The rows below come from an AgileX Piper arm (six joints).
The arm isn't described. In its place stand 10 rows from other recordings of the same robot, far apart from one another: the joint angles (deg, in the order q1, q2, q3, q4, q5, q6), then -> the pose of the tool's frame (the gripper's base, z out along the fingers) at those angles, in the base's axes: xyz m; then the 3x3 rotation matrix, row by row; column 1 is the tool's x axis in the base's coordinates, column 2 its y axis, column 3 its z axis.
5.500, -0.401, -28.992, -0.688, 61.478, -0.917 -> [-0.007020 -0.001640 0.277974], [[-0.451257 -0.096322 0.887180], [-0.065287 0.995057 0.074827], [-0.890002 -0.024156 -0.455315]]
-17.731, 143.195, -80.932, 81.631, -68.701, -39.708 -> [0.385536 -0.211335 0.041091], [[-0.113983 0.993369 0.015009], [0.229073 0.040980 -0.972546], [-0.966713 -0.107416 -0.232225]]
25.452, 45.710, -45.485, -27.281, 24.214, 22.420 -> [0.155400 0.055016 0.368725], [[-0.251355 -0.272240 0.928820], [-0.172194 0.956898 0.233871], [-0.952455 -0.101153 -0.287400]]
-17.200, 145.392, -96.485, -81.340, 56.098, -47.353 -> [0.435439 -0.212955 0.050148], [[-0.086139 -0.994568 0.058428], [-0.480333 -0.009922 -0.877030], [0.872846 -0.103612 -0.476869]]
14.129, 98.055, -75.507, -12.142, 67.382, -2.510 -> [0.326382 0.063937 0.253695], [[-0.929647 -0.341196 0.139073], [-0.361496 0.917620 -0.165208], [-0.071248 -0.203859 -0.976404]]
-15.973, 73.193, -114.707, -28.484, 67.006, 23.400 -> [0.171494 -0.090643 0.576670], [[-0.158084 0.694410 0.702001], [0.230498 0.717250 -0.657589], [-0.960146 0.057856 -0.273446]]
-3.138, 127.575, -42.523, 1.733, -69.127, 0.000 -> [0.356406 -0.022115 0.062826], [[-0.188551 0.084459 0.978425], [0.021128 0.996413 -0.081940], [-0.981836 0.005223 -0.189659]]
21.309, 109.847, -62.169, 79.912, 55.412, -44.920 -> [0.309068 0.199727 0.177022], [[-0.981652 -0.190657 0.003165], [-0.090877 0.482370 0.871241], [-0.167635 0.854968 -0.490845]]
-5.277, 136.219, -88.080, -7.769, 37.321, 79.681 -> [0.441459 -0.048264 0.045715], [[-0.177690 0.970790 0.161224], [0.976018 0.194788 -0.097196], [-0.125762 0.140086 -0.982120]]
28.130, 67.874, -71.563, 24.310, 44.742, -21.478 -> [0.205102 0.139555 0.410801], [[-0.441715 -0.694447 0.568006], [-0.305978 0.711770 0.632267], [-0.843366 0.105484 -0.526885]]
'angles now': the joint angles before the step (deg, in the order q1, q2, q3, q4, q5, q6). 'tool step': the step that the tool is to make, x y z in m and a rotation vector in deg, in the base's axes. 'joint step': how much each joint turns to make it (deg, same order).
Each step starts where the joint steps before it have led.
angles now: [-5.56, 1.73, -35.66, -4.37, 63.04, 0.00]
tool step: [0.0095, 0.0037, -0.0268, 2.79, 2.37, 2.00]
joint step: [0.00, -1.89, 6.04, 3.24, -1.52, 0.00]
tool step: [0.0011, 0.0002, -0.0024, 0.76, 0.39, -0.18]
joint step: [-0.03, 0.00, 0.51, 0.22, -0.03, 0.61]
